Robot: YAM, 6 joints.
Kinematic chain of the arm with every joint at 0, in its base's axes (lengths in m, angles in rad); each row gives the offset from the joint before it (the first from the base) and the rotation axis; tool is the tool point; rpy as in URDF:
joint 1: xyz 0 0 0.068 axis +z
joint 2: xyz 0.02 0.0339 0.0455 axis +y
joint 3: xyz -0.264 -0.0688 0 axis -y
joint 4: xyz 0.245 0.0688 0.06 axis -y
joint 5: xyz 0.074 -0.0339 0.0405 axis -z
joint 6: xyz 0.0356 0 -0.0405 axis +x
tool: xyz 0 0 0 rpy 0 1.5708 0
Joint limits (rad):
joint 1: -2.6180..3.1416
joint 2: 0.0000..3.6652
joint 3: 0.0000..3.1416
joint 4: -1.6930..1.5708
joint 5: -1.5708..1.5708
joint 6: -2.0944..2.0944
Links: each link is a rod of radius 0.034 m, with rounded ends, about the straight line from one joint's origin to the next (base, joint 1, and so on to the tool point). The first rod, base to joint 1, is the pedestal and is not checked.
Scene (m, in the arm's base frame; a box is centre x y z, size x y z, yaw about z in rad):
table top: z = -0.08
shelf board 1: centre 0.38 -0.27 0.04 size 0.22 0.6 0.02 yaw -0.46
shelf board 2: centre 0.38 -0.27 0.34 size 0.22 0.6 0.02 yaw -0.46
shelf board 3: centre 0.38 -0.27 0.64 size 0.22 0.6 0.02 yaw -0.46
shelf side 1: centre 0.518 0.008 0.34 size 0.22 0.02 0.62 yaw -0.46
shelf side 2: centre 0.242 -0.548 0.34 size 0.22 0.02 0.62 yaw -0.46
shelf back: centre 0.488 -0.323 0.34 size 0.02 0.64 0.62 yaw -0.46
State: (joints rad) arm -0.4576 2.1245 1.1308 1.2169 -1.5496 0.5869
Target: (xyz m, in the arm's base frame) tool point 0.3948 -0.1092 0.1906
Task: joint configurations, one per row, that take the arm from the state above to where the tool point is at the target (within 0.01 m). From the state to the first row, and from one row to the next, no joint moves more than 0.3 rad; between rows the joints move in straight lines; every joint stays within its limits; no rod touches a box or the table.
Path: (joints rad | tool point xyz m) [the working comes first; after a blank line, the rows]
Joints at the target: -0.3569 2.0855 1.1028 1.2251 -1.5584 0.5869
Straight joint move there: clear.

1: -0.3569 2.0855 1.1028 1.2251 -1.5584 0.5869 | 0.3948 -0.1092 0.1906

